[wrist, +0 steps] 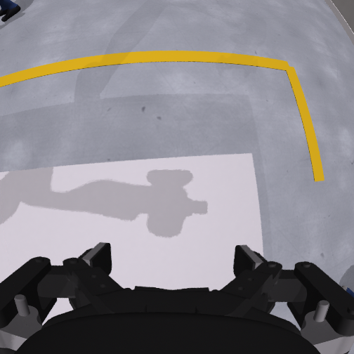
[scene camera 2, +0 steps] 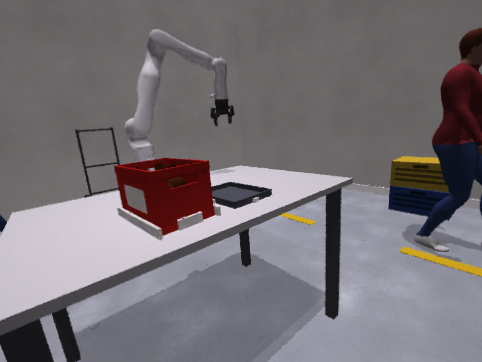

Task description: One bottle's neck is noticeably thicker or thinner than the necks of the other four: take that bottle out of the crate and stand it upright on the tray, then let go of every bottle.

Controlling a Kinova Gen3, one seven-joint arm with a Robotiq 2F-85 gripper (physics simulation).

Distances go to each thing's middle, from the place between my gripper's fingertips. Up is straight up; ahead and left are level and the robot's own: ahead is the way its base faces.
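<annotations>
I find the dark grey tray (scene camera 2: 234, 195) far below my hand, far ahead of my hand and far to the right of my hand. The red crate (scene camera 2: 146, 194) is a good way below my hand, and it is also far ahead of my hand and far to the right of my hand.
</annotations>
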